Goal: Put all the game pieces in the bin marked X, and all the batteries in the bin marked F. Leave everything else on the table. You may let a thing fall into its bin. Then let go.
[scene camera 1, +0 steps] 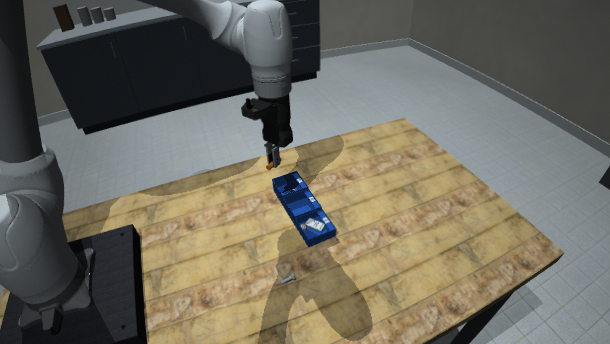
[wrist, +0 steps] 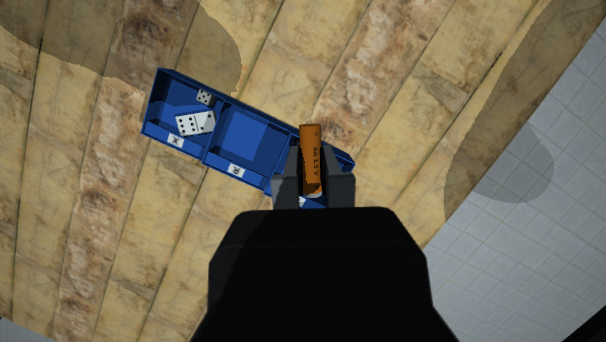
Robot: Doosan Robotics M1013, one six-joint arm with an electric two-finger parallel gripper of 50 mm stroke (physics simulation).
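Places are measured from the arm's base along level axes (x back, y right, z up), in metres.
Where they show: gripper, fingertip midpoint: (scene camera 1: 274,164) (wrist: 310,160); arm's base, origin of the base link: (scene camera 1: 60,287).
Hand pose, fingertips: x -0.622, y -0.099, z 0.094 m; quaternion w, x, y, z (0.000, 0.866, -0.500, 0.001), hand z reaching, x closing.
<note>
Things, the pixels of their top centre, and the offset from my fingertips. "spot": a spot on its surface instead. Level surfaces: height alone.
- orange AA battery, middle of its top: (wrist: 311,165) (scene camera 1: 273,161) dy +0.000, dx +0.000, dz +0.012 m
- end bin, surface spot: (wrist: 342,156) spot: dy -0.048, dx -0.005, dz -0.113 m
- bin marked X, surface spot: (wrist: 167,102) (scene camera 1: 320,238) spot: dy +0.177, dx -0.052, dz -0.145 m
- white domino, middle of its top: (wrist: 196,123) (scene camera 1: 315,224) dy +0.131, dx -0.058, dz -0.138 m
- white die, middle of its top: (wrist: 203,96) (scene camera 1: 302,226) dy +0.131, dx -0.021, dz -0.129 m
- middle bin, middle of its top: (wrist: 243,149) (scene camera 1: 301,200) dy +0.060, dx -0.050, dz -0.106 m
- grey bolt, middle of its top: (scene camera 1: 287,277) dy +0.257, dx +0.076, dz -0.139 m
- wooden table, its level: dz -0.152 m
My gripper (scene camera 1: 272,162) (wrist: 310,160) is shut on an orange AA battery (scene camera 1: 270,165) (wrist: 311,137) and holds it above table height. In the wrist view they overlap the end bin (scene camera 1: 286,183) (wrist: 342,156) of the blue three-part box, opposite bin X. This bin's label is partly hidden in the wrist view and too small to read in the scene view; its inside is dark and partly hidden. The bin marked X (scene camera 1: 322,239) (wrist: 167,102) holds a white domino (scene camera 1: 315,224) (wrist: 196,123) and a white die (scene camera 1: 303,227) (wrist: 204,96).
The middle bin (scene camera 1: 299,202) (wrist: 245,137), apparently marked R, lies between the end bins. A grey bolt (scene camera 1: 288,279) lies on the wooden table (scene camera 1: 430,200) (wrist: 250,45), nearer the camera than the box. The black robot base plate (scene camera 1: 117,280) is at the left.
</note>
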